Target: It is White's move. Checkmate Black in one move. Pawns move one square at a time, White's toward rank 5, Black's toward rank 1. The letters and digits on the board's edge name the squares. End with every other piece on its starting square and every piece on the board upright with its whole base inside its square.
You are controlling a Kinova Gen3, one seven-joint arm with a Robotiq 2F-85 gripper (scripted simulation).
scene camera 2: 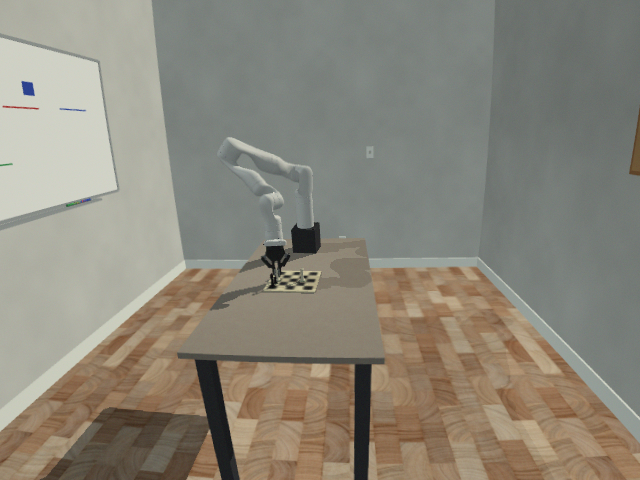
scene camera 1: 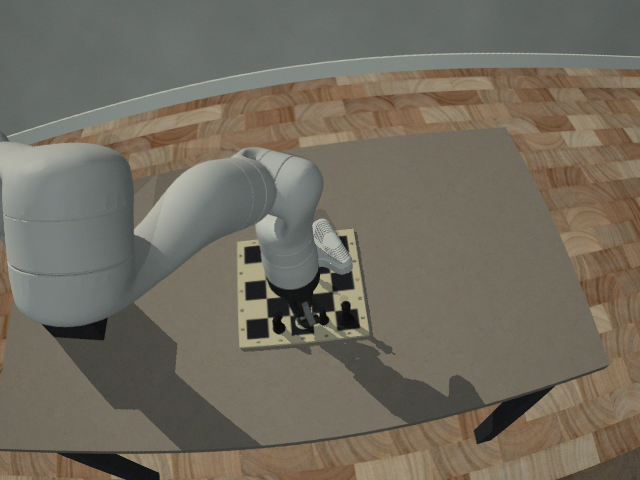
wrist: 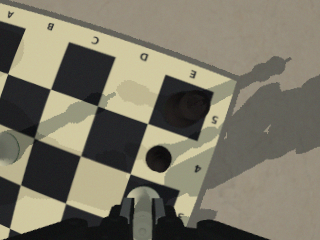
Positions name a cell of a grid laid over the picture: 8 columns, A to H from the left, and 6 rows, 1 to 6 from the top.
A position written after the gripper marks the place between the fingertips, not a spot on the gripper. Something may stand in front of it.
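The gripper (scene camera 1: D4) is visible, and it appears in the wrist view (wrist: D6) too. A tall black piece (wrist: E3) is also part of the scene.
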